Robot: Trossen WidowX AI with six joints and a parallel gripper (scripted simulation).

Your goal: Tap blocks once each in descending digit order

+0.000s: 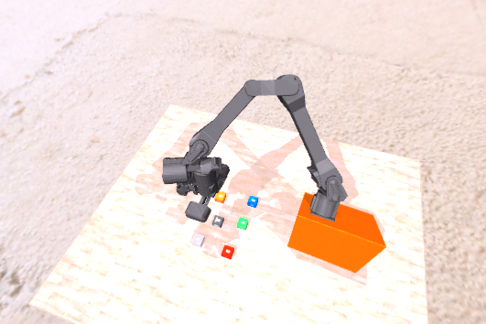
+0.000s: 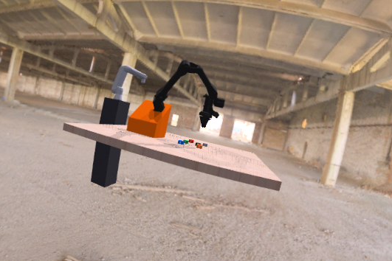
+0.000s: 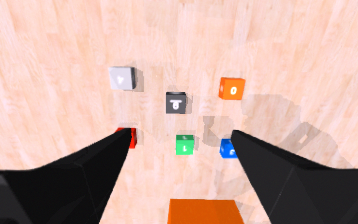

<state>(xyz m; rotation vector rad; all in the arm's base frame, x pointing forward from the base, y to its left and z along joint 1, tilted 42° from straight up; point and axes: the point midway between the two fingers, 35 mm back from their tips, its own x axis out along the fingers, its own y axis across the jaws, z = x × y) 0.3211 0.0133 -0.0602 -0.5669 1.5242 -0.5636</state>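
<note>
The dark grey block is 12 cm below my gripper tip and 1 cm behind it. Also, from my gripper tip: red block (12 cm below, 9 cm to the left, 8 cm behind); then green block (12 cm below, 9 cm behind, 2 cm to the right); then orange block (12 cm below, 9 cm to the right, 2 cm ahead).
</note>
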